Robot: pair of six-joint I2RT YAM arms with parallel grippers.
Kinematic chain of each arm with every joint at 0, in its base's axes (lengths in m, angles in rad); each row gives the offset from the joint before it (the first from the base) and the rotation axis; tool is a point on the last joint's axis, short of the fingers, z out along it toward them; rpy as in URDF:
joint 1: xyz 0 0 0.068 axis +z
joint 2: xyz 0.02 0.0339 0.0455 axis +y
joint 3: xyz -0.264 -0.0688 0 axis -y
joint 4: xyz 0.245 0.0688 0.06 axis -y
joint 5: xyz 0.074 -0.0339 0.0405 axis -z
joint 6: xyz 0.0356 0 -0.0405 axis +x
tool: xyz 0 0 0 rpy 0 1.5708 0
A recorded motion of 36 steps. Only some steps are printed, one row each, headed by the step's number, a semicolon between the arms.
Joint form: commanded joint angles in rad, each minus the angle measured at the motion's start. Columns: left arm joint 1, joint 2, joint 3, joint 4, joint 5, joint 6; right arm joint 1, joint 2, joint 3, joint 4, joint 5, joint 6.
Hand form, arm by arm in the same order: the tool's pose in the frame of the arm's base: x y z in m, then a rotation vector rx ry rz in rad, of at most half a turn. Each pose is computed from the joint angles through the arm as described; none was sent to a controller.
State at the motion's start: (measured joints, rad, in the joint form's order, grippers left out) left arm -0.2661 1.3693 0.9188 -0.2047 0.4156 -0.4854; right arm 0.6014 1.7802 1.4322 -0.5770 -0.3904 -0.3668
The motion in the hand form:
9: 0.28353 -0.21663 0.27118 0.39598 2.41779 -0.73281; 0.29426 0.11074 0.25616 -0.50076 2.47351 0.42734
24: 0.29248 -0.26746 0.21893 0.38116 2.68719 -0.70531; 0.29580 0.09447 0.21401 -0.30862 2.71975 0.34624
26: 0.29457 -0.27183 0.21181 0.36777 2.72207 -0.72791; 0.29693 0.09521 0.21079 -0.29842 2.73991 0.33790
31: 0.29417 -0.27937 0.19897 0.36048 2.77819 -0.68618; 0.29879 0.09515 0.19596 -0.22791 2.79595 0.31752
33: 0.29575 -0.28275 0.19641 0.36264 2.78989 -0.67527; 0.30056 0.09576 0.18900 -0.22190 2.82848 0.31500
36: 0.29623 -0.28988 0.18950 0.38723 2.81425 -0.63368; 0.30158 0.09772 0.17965 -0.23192 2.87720 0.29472
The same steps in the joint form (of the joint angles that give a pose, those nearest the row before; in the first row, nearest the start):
9: -0.3654 0.2337 0.3243 -0.2095 -0.2038 0.0892; -0.2671 -0.2860 -0.3096 0.0126 0.1617 0.3770
24: -0.4549 0.4769 0.4587 -0.3263 -0.1936 -0.0192; -0.3119 -0.2038 -0.3531 -0.0709 0.2183 0.4676
26: -0.4575 0.5065 0.4728 -0.3323 -0.1694 -0.0394; -0.3100 -0.1897 -0.3485 -0.0796 0.2243 0.4756
31: -0.4732 0.5522 0.4940 -0.3614 -0.1827 -0.0551; -0.3099 -0.1513 -0.3617 -0.0739 0.2416 0.5228
33: -0.4770 0.5712 0.5124 -0.3732 -0.1859 -0.0561; -0.3099 -0.1250 -0.3578 -0.0830 0.2393 0.5269
36: -0.4903 0.6076 0.5426 -0.4002 -0.2024 -0.0465; -0.3042 -0.0898 -0.3511 -0.1042 0.2462 0.5235

